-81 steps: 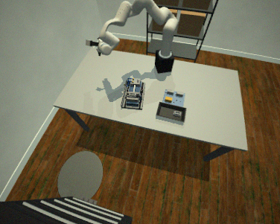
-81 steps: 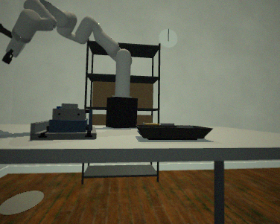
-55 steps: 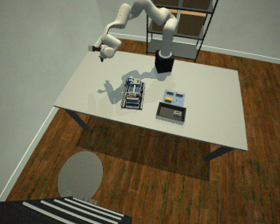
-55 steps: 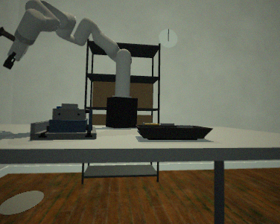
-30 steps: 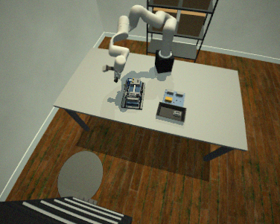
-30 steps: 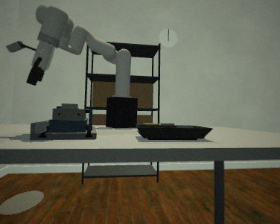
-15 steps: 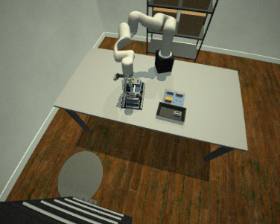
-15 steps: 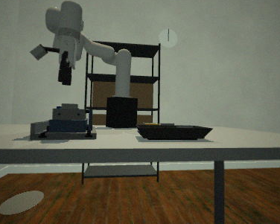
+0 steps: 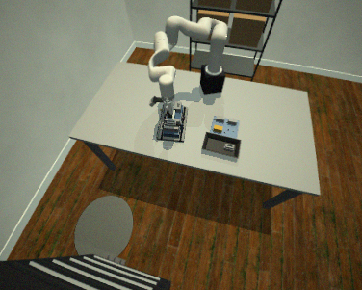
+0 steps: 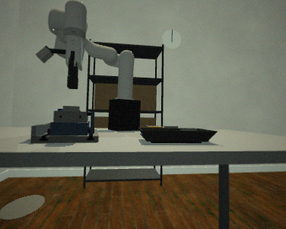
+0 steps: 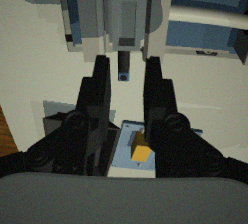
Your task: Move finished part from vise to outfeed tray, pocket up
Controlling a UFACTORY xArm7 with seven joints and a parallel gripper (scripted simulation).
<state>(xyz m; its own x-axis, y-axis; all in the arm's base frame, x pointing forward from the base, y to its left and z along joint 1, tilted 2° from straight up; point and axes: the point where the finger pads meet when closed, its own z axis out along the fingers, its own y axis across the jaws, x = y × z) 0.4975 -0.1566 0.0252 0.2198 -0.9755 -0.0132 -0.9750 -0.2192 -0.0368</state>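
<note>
Now: the vise 6 cm behind my hand, 1 cm to the right of it and 16 cm below it. Also, from my hand: blue plate (14 cm behind, 35 cm to the left, 19 cm below); then yellow block (10 cm behind, 31 cm to the left, 17 cm below).
</note>
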